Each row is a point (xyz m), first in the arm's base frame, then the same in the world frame.
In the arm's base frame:
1: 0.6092 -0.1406 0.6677
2: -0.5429 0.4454 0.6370
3: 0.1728 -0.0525 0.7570
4: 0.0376 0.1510 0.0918
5: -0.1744 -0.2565 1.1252
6: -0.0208 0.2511 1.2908
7: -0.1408 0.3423 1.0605
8: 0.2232 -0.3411 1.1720
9: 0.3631 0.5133 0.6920
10: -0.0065 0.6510 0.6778
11: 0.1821 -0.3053 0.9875
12: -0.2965 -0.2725 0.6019
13: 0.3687 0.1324 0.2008
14: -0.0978 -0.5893 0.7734
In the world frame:
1: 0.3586 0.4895 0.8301
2: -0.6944 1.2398 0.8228
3: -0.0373 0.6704 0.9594
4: -0.2735 0.7263 0.2936
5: -0.3285 0.6250 1.4186
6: -0.0830 1.1233 1.4148
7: -0.2333 1.1751 1.1901
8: 0.0567 0.4871 1.4237
9: 0.2061 1.1620 0.7150
10: -0.1389 1.3536 0.7221
11: -0.0149 0.4835 1.2452
12: -0.5517 0.5035 0.9448
13: 0.0676 0.6780 0.3504
14: -0.3647 0.2086 1.1622

